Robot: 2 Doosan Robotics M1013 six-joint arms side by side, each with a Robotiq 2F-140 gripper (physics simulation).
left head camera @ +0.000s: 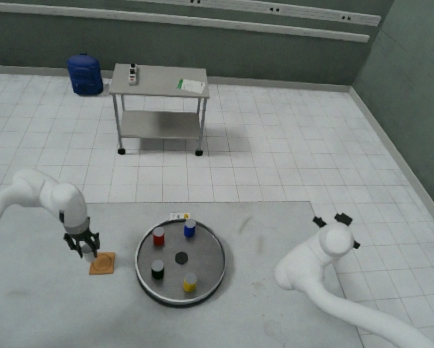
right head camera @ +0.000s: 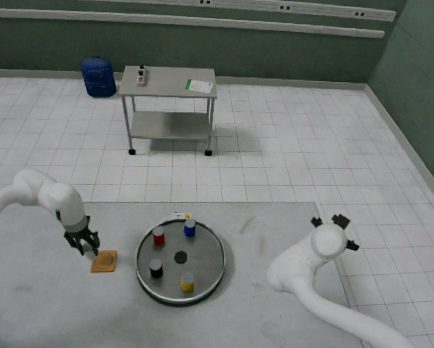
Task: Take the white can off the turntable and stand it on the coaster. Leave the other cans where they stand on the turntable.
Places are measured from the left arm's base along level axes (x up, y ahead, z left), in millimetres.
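Where they show: left gripper, fingertip midpoint: (left head camera: 89,255) (right head camera: 90,253).
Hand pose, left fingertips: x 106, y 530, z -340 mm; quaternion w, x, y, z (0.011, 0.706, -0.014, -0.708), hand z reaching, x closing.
Observation:
Things, the pixels of their top centre, and the offset from my left fingertips. "spot": a spot on its surface instead.
- white can at its top centre: (left head camera: 87,248) (right head camera: 88,246) dz +0, dx +47, dy +10 mm
- orange-brown square coaster at its top centre: (left head camera: 102,262) (right head camera: 103,260) dz -39, dx -94, dy +10 mm
- grey round turntable at a spot on its surface: (left head camera: 207,257) (right head camera: 206,257) spot: dz -524, dx -54, dy -19 mm
- small label at a spot on its surface: (left head camera: 179,216) (right head camera: 180,216) spot: dz -406, dx -48, dy +216 mm
The white can (left head camera: 89,254) (right head camera: 90,252) is held roughly upright, slightly tilted in the picture, in my left gripper (left head camera: 88,249) (right head camera: 89,247), which is shut on it. The can's lower end overlaps the left edge of the orange-brown square coaster (left head camera: 103,270) (right head camera: 103,268) in both views; its exact height over it is hard to tell. The grey round turntable (left head camera: 207,257) (right head camera: 207,257) stands to the right of the coaster. My right gripper (left head camera: 337,233) (right head camera: 334,233) is far right, fingers spread open and empty, partly hidden by its wrist.
Red (left head camera: 158,237) (right head camera: 158,237), blue (left head camera: 189,229) (right head camera: 189,229), black (left head camera: 157,270) (right head camera: 156,269) and yellow (left head camera: 190,283) (right head camera: 187,283) cans stand on the turntable. A small label (left head camera: 179,216) (right head camera: 181,216) lies behind it. A cart (left head camera: 160,72) (right head camera: 170,74) and a blue backpack (left head camera: 85,75) (right head camera: 99,77) are farther back.

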